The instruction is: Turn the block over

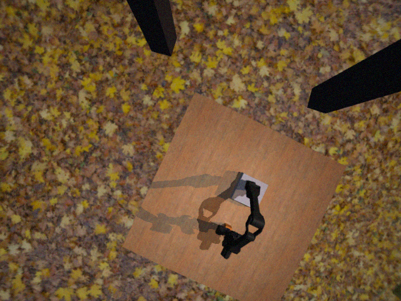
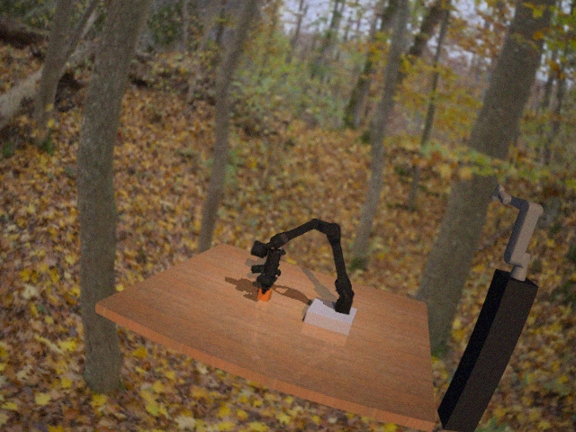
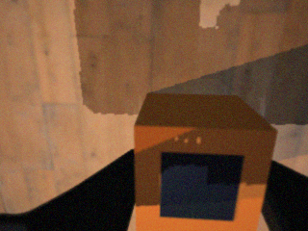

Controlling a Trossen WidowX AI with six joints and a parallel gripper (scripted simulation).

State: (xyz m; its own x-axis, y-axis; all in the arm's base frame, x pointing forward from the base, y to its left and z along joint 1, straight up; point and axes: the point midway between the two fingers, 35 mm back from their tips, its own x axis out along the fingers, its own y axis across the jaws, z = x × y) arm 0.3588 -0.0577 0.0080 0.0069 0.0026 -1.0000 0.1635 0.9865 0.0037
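Now: gripper tip 10 mm below the orange block.
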